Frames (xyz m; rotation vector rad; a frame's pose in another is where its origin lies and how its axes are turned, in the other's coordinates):
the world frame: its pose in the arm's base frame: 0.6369 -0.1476 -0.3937 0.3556 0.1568 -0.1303
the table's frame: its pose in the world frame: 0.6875 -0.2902 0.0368 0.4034 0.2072 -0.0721
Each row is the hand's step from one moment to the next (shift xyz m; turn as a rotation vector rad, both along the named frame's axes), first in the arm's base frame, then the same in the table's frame.
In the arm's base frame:
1: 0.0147 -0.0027 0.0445 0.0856 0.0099 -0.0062
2: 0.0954 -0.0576 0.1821 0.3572 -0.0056 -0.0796
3: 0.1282 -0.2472 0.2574 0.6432 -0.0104 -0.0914
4: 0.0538 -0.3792 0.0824 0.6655 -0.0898 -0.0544
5: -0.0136 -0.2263 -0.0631 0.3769 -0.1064 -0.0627
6: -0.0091 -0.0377 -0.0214 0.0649 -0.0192 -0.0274
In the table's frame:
1: -0.0032 0.0311 0.0350 0.0810 0.0286 0.0092
2: 0.0219 0.1048 0.1847 0.3606 0.0519 0.0357
3: 0.0326 0.0292 0.3767 0.6296 0.1265 0.0990
4: 0.0364 -0.1986 0.3357 0.6399 0.1009 0.1851
5: 0.0220 -0.2043 0.1147 0.3771 -0.0025 0.1229
6: 0.0015 -0.0431 0.0102 0.0713 -0.0117 0.0107

